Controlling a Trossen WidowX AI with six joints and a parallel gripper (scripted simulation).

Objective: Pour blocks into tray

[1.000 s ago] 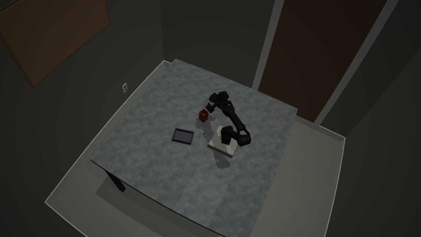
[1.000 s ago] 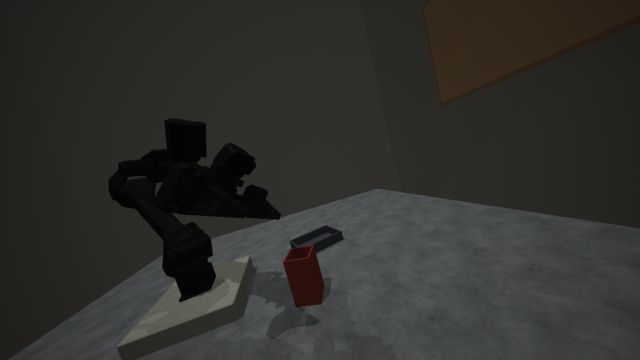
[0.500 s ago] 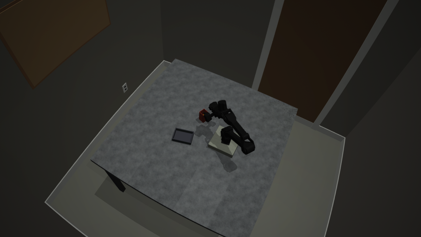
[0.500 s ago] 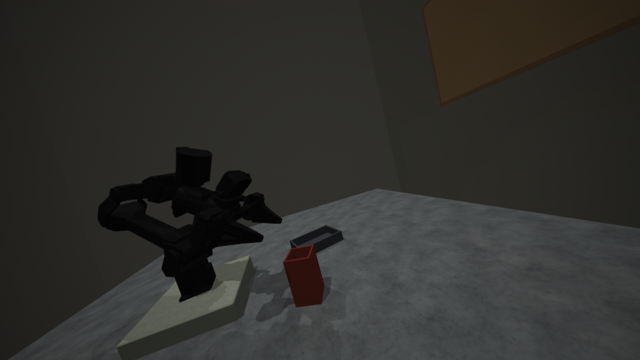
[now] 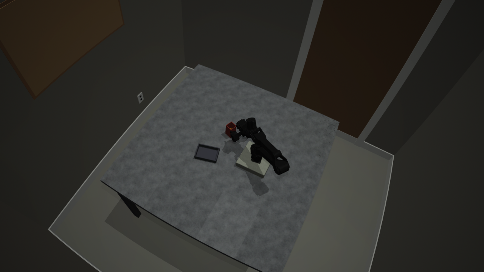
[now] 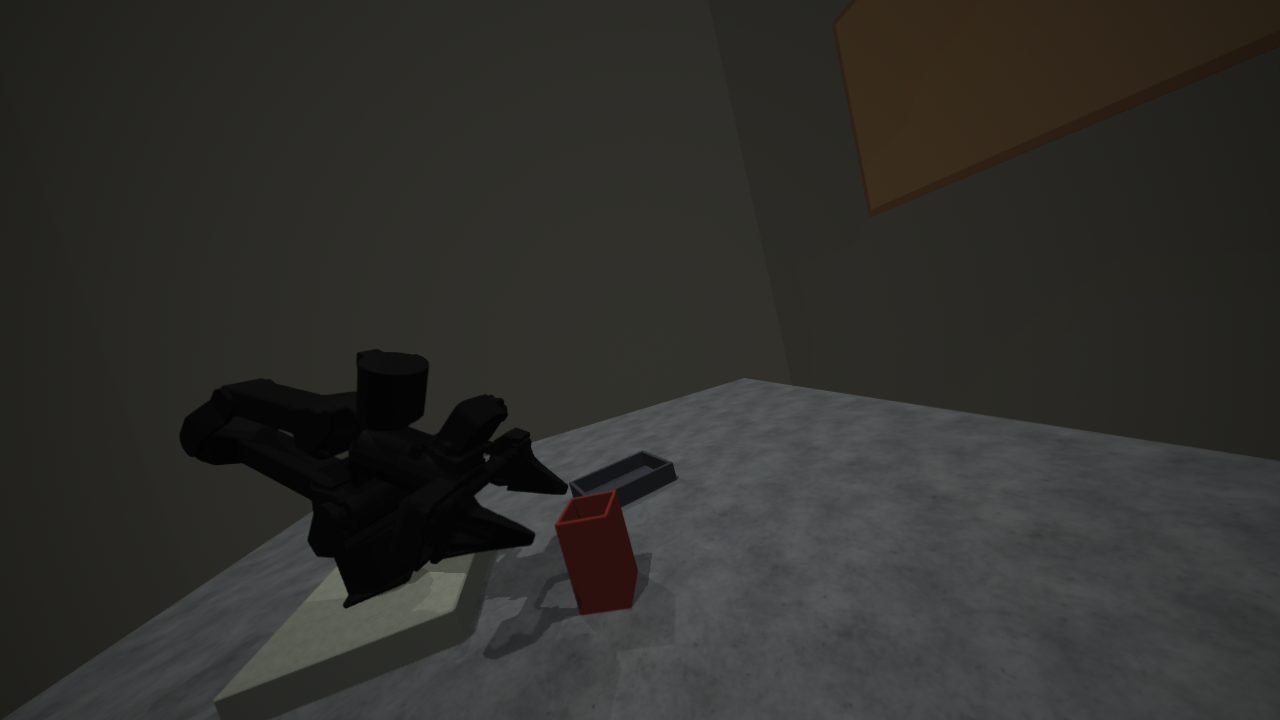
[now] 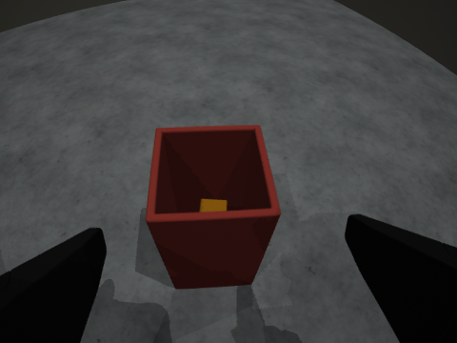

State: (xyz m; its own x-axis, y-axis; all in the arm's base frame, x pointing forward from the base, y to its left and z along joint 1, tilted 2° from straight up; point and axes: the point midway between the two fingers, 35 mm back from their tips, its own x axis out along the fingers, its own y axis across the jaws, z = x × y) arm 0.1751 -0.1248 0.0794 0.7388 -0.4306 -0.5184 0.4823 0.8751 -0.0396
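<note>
The orange block is 5 cm below my gripper tip, 3 cm ahead of it and 1 cm to the right of it. Round my gripper tip: red square cup (7 cm below, 3 cm ahead, 1 cm to the right).
</note>
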